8 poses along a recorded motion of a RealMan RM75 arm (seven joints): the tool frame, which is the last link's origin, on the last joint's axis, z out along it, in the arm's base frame.
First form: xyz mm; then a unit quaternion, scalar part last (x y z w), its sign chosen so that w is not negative.
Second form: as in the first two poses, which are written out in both.
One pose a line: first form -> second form
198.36 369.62 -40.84 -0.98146 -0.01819 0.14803 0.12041 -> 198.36 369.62 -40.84 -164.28 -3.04 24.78
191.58 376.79 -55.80 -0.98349 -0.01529 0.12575 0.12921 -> 191.58 376.79 -55.80 -163.80 -2.55 20.94
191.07 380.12 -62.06 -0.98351 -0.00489 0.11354 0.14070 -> 191.07 380.12 -62.06 -162.74 -0.81 18.79
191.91 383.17 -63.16 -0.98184 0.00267 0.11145 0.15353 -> 191.91 383.17 -63.16 -161.30 0.44 18.31
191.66 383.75 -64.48 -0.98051 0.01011 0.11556 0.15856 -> 191.66 383.75 -64.48 -160.63 1.66 18.93
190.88 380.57 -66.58 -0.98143 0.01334 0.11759 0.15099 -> 190.88 380.57 -66.58 -161.46 2.19 19.35
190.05 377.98 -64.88 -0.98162 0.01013 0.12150 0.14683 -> 190.05 377.98 -64.88 -161.87 1.67 20.04
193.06 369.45 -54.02 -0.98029 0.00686 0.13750 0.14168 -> 193.06 369.45 -54.02 -162.12 1.13 22.74
